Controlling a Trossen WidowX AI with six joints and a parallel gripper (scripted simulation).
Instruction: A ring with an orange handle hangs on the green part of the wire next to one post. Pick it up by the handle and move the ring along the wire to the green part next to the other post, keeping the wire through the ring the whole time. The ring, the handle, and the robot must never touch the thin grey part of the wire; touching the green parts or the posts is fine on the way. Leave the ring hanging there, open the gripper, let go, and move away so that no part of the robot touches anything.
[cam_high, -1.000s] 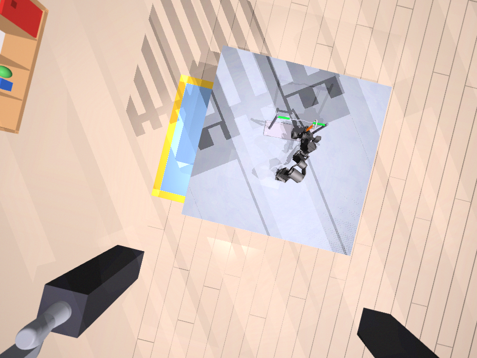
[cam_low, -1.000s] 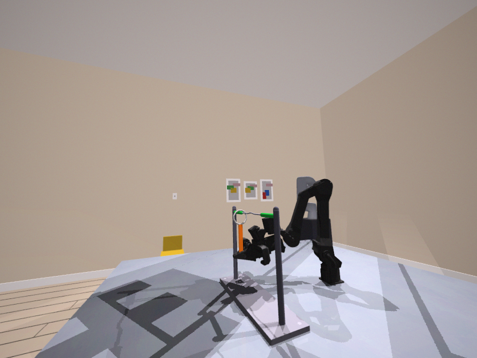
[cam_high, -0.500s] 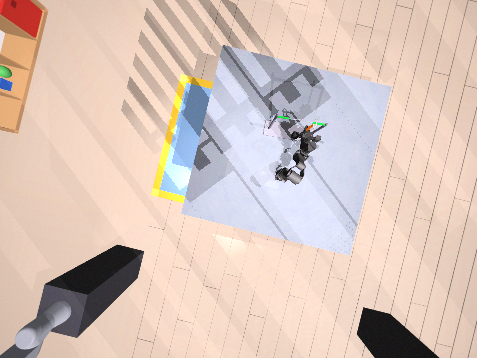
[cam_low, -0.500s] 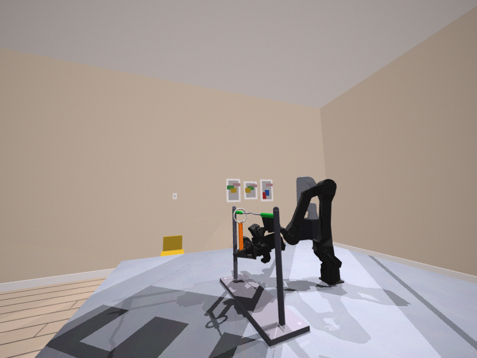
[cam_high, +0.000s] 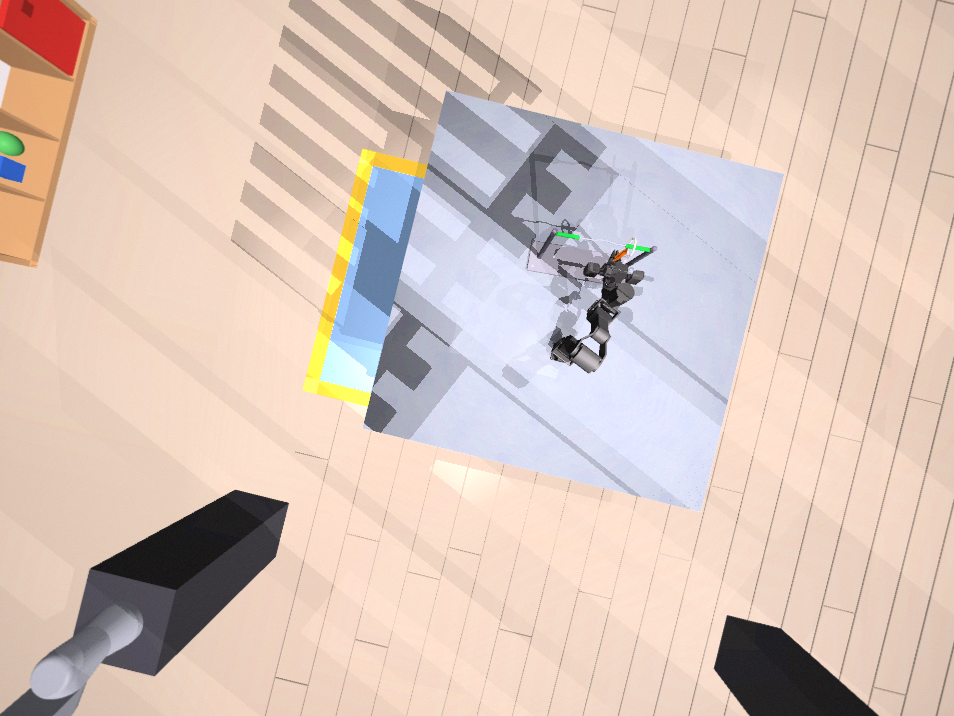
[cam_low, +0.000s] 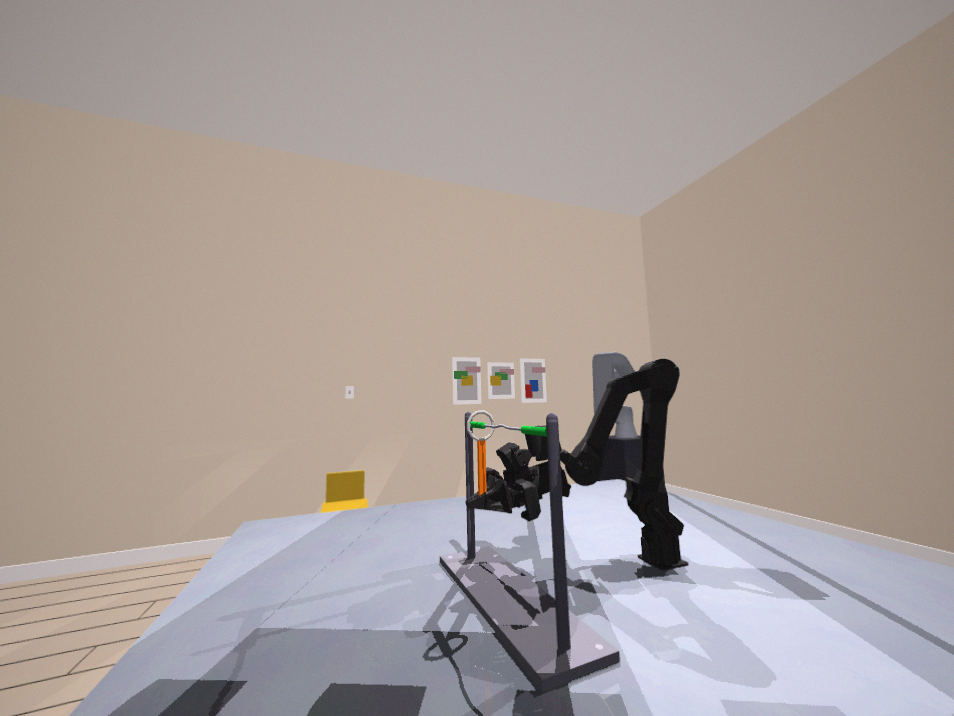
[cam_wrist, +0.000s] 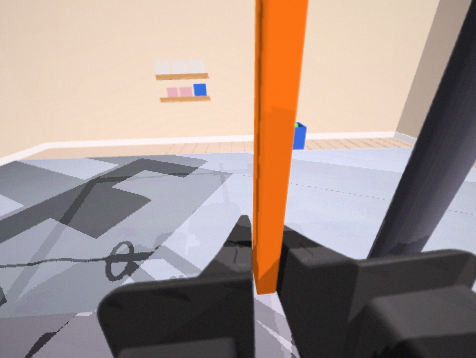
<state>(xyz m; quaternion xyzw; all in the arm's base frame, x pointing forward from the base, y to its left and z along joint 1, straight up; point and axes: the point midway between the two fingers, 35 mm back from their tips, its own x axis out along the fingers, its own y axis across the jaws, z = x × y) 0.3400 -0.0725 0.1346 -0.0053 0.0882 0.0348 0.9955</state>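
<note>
The ring with orange handle is 3 cm behind my gripper tip and 10 cm above it.
</note>
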